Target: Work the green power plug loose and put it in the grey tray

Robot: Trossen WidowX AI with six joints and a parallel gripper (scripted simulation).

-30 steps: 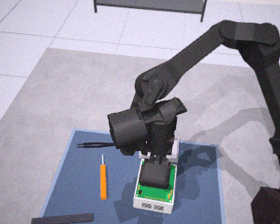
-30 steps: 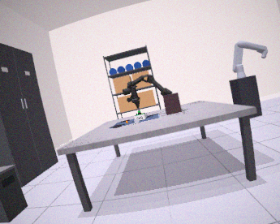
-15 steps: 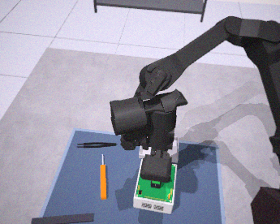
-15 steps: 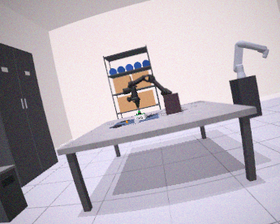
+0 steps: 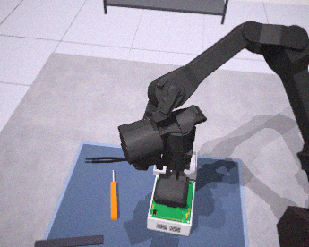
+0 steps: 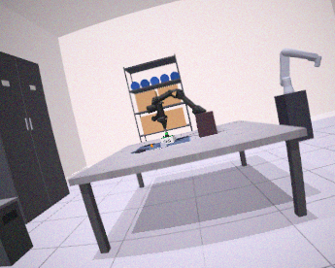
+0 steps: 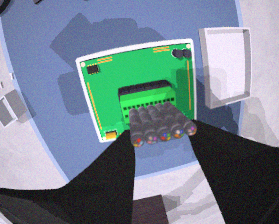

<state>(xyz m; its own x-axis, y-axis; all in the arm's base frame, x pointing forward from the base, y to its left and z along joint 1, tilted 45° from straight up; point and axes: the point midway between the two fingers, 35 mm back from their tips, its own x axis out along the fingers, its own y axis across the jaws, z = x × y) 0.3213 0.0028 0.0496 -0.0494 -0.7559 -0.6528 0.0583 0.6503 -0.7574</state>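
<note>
The green power plug is 40 mm below my gripper tip. Also, from my gripper tip: blue mat: 120 mm below, 50 mm ahead; dark bar: 220 mm ahead, 120 mm below, 110 mm to the left.
</note>
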